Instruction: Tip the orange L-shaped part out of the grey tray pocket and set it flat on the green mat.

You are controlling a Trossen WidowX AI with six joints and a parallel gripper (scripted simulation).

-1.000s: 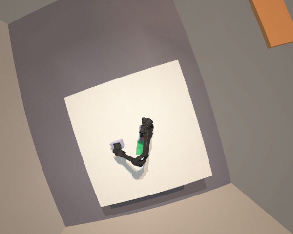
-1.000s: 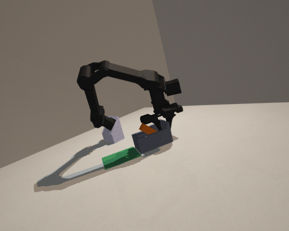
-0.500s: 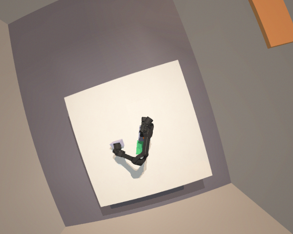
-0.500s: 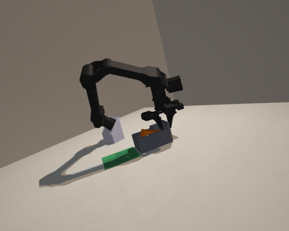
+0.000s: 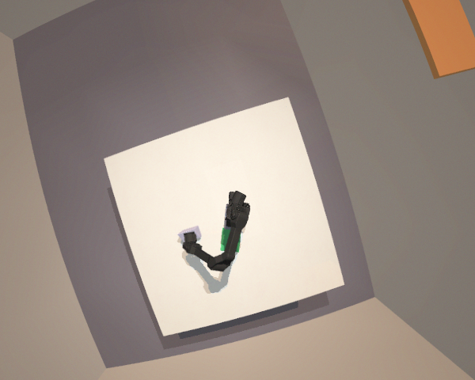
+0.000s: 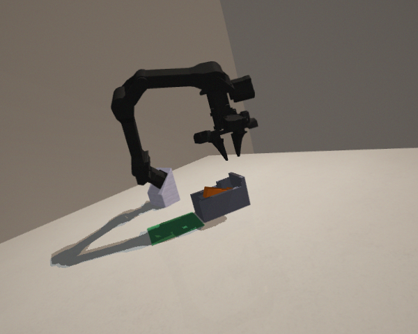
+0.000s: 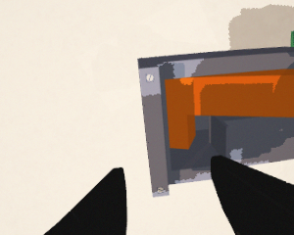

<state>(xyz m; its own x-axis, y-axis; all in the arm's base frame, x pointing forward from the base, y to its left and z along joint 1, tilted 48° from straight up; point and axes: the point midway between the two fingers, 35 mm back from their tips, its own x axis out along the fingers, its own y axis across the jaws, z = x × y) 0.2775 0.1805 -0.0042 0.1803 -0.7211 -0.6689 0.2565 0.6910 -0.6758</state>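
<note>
My gripper tip is 100 mm above the orange L-shaped part, 40 mm to the left of it and 20 mm past it. From my gripper tip the other things lie so: green mat: 210 mm to the right, 160 mm below, 60 mm behind.
</note>
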